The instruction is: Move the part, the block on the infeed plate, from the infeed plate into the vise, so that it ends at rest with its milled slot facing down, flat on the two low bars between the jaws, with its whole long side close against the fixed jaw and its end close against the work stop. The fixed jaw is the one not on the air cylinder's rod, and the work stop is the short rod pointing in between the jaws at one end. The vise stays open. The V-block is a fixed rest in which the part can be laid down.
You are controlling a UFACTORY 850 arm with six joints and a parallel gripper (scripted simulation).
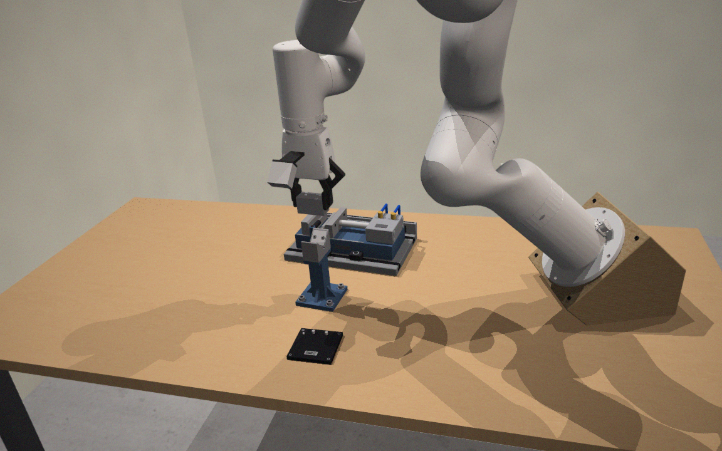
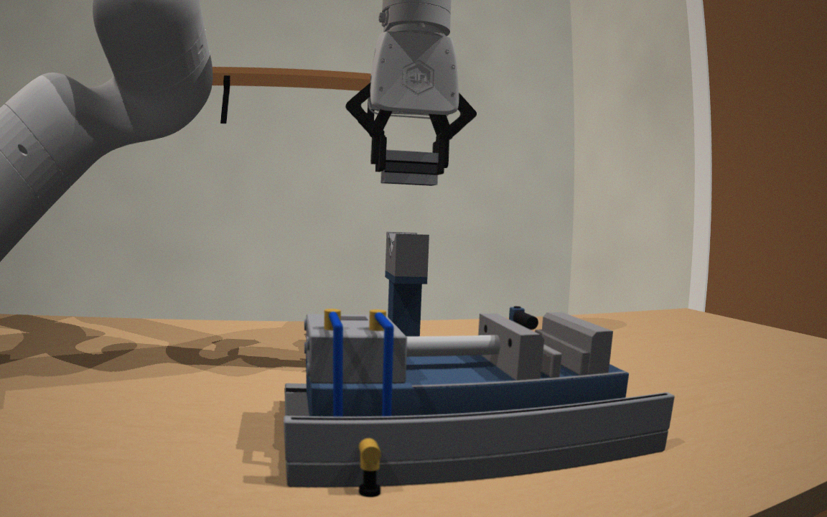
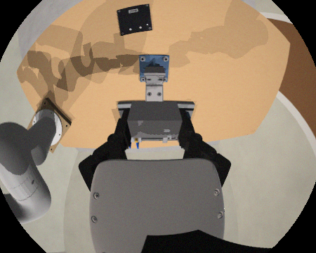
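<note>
My gripper is now 10 mm to the left of the part and 10 mm above it. The rest, counted from my hand: moving jaw: 90 mm ahead, 200 mm to the right, 170 mm below; cylinder rod: 30 mm ahead, 210 mm to the right, 170 mm below; work stop: 110 mm ahead, 150 mm to the right, 160 mm below.
</note>
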